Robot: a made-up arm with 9 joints.
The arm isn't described. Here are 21 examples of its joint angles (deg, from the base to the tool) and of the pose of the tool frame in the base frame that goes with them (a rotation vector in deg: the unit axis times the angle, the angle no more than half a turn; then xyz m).
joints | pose
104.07 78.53 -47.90 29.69 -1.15 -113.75 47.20 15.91 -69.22 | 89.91 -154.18 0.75 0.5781 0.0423 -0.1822
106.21 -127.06 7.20 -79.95 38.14 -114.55 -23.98 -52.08 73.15 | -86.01 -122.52 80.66 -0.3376 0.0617 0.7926
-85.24 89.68 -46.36 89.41 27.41 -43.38 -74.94 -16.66 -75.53 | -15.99 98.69 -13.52 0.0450 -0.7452 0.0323
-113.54 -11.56 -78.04 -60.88 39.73 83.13 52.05 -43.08 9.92 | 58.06 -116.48 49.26 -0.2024 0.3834 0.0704
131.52 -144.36 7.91 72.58 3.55 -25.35 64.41 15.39 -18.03 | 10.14 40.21 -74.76 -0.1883 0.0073 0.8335
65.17 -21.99 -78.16 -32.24 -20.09 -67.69 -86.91 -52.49 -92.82 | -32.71 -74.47 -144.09 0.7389 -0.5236 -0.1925
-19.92 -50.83 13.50 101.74 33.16 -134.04 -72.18 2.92 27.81 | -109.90 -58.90 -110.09 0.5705 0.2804 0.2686
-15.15 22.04 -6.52 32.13 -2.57 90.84 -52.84 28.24 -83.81 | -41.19 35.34 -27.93 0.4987 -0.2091 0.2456
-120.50 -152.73 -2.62 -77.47 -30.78 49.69 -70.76 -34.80 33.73 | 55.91 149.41 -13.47 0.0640 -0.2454 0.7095
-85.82 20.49 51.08 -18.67 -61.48 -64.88 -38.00 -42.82 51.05 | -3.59 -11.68 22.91 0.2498 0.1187 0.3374
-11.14 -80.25 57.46 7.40 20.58 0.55 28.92 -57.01 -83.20 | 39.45 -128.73 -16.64 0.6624 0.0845 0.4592
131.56 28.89 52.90 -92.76 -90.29 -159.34 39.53 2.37 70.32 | -104.64 -64.65 42.48 -0.4350 -0.1582 0.2214
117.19 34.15 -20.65 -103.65 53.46 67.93 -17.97 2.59 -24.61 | -63.27 56.07 16.21 0.3497 -0.2324 -0.1193
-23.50 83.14 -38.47 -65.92 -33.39 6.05 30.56 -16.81 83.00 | -51.03 -70.11 88.70 -0.2184 -0.1808 -0.1060
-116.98 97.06 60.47 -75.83 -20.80 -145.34 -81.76 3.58 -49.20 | -69.59 24.54 -160.10 0.1759 0.3748 0.3613
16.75 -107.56 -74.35 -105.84 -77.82 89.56 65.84 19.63 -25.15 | -172.76 -23.76 14.96 0.3711 0.5264 1.0035
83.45 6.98 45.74 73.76 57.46 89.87 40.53 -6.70 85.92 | -26.20 -35.95 -60.91 -0.1752 0.1333 0.2325
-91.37 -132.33 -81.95 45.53 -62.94 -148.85 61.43 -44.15 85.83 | 17.40 149.41 -3.58 -0.0556 0.0993 0.8077
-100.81 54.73 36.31 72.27 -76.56 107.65 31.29 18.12 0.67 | -39.39 20.04 -44.98 0.1472 0.1098 0.5255
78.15 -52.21 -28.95 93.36 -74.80 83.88 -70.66 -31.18 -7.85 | -59.42 -83.70 -98.07 -0.2458 -0.4912 0.3645
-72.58 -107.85 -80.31 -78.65 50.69 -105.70 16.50 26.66 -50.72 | -101.33 4.88 -49.93 -0.0970 0.7487 1.2335
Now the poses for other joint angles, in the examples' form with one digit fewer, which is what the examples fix.
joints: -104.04 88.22 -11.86 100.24 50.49 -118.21 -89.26 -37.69 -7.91
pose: -28.5 54.3 -83.1 0.139 -0.319 0.222
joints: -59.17 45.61 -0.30 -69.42 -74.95 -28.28 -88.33 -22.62 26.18
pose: -25.2 -50.2 -29.2 0.089 0.071 -0.022
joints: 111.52 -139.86 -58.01 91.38 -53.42 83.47 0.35 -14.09 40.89
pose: -23.8 -34.0 -125.8 -0.172 0.354 1.128
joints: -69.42 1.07 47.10 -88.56 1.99 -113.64 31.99 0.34 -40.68
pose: -0.5 -88.8 47.8 0.412 0.080 0.531
